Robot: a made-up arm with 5 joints.
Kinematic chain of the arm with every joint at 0, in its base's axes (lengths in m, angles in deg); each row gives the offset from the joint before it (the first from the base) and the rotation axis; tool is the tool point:
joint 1: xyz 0 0 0.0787 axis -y
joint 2: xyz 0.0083 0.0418 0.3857 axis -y
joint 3: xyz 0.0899 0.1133 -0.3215 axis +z
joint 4: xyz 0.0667 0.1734 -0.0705 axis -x
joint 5: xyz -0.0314 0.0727 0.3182 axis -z
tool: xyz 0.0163 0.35 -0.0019
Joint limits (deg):
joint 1: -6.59..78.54
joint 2: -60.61..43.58
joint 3: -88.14..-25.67
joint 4: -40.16..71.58
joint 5: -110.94..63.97
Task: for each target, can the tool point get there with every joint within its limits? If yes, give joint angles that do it. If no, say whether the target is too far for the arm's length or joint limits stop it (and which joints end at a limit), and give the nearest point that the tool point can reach.
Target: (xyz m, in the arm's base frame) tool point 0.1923 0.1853 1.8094
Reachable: no: too far | nearest point 0.1191 0.1707 1.1506 | short by 0.663 m
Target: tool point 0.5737 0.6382 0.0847
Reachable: yes | joints 21.02 -3.78 -32.92 55.60 14.34
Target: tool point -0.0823 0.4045 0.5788
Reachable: yes | joints 71.48 -25.17 -61.89 -21.16 -15.92
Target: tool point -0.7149 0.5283 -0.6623
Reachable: no: joint limits stop it (at a limit: joint 1, joint 2, joint 4) | nearest point -0.3475 0.4588 -0.3769 | short by 0.470 m
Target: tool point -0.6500 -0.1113 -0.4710
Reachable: no: joint limits stop it (at a limit: joint 1, joint 2, joint 3, joint 4) | nearest point -0.2955 0.0081 -0.4383 | short by 0.376 m
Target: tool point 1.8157 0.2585 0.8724
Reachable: no: too far | nearest point 0.9847 0.2005 0.5153 | short by 0.906 m
